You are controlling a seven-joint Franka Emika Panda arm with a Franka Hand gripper.
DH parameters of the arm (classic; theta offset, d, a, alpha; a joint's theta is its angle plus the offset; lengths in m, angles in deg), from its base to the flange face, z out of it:
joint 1: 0 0.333 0 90
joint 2: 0 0 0 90
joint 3: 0 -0.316 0.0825 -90
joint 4: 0 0 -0.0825 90
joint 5: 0 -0.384 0 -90
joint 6: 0 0 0.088 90
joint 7: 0 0.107 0 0
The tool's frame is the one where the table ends.
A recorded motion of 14 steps. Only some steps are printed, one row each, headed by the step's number.
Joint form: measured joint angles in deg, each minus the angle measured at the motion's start. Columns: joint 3, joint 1, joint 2, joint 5, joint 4, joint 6, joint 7.
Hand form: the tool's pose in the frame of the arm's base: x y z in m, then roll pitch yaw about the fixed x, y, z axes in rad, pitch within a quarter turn. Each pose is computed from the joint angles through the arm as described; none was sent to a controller.
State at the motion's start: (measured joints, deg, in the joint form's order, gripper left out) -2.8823 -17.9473 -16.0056 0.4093 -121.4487 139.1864 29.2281
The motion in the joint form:
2: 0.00 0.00 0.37 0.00 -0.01 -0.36 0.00
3: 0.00 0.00 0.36 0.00 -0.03 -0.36 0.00
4: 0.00 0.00 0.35 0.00 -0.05 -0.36 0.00
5: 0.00 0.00 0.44 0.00 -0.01 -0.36 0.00
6: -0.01 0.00 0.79 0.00 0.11 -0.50 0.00
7: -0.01 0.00 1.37 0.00 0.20 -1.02 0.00
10: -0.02 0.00 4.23 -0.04 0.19 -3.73 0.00
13: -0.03 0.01 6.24 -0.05 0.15 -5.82 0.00
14: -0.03 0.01 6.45 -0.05 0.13 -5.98 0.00
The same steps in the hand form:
2: 0.5577 -0.1506 0.2859 -3.1191 -0.0225 -0.7701
3: 0.5576 -0.1506 0.2856 -3.1193 -0.0220 -0.7701
4: 0.5575 -0.1505 0.2854 -3.1195 -0.0215 -0.7701
5: 0.5578 -0.1506 0.2866 -3.1185 -0.0236 -0.7701
6: 0.5585 -0.1507 0.2907 -3.1160 -0.0287 -0.7700
7: 0.5584 -0.1507 0.2964 -3.1152 -0.0313 -0.7700
10: 0.5548 -0.1497 0.3207 -3.1159 -0.0344 -0.7699
13: 0.5512 -0.1485 0.3371 -3.1185 -0.0334 -0.7694
14: 0.5508 -0.1484 0.3388 -3.1184 -0.0339 -0.7694

